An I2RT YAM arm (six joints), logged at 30 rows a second.
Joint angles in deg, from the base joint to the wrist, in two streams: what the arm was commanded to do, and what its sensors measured. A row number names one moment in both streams.
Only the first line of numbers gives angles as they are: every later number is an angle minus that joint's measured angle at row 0.
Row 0, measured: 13.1, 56.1, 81.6, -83.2, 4.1, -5.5
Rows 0 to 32, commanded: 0.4, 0.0, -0.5, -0.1, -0.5, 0.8; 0.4, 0.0, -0.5, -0.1, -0.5, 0.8; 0.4, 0.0, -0.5, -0.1, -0.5, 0.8; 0.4, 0.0, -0.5, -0.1, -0.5, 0.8; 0.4, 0.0, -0.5, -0.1, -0.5, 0.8; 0.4, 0.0, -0.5, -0.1, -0.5, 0.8; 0.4, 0.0, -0.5, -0.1, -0.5, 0.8; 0.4, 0.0, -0.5, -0.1, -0.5, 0.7; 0.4, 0.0, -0.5, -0.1, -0.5, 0.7; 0.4, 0.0, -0.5, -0.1, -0.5, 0.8; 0.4, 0.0, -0.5, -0.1, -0.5, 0.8; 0.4, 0.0, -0.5, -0.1, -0.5, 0.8; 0.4, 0.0, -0.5, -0.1, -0.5, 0.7; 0.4, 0.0, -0.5, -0.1, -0.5, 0.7; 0.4, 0.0, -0.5, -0.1, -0.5, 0.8; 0.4, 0.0, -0.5, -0.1, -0.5, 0.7; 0.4, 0.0, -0.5, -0.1, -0.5, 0.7; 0.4, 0.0, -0.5, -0.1, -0.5, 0.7; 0.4, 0.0, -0.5, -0.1, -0.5, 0.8; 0.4, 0.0, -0.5, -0.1, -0.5, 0.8; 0.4, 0.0, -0.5, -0.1, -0.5, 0.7; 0.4, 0.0, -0.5, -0.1, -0.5, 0.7; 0.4, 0.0, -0.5, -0.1, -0.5, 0.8; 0.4, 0.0, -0.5, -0.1, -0.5, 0.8; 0.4, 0.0, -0.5, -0.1, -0.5, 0.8; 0.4, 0.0, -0.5, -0.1, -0.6, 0.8; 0.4, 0.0, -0.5, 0.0, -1.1, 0.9; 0.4, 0.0, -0.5, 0.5, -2.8, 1.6; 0.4, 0.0, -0.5, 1.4, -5.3, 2.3; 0.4, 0.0, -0.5, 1.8, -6.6, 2.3; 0.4, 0.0, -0.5, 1.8, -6.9, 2.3; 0.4, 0.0, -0.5, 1.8, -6.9, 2.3; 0.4, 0.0, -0.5, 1.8, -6.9, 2.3
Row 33, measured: 0.0, 0.0, 0.0, 1.8, -3.9, 1.1
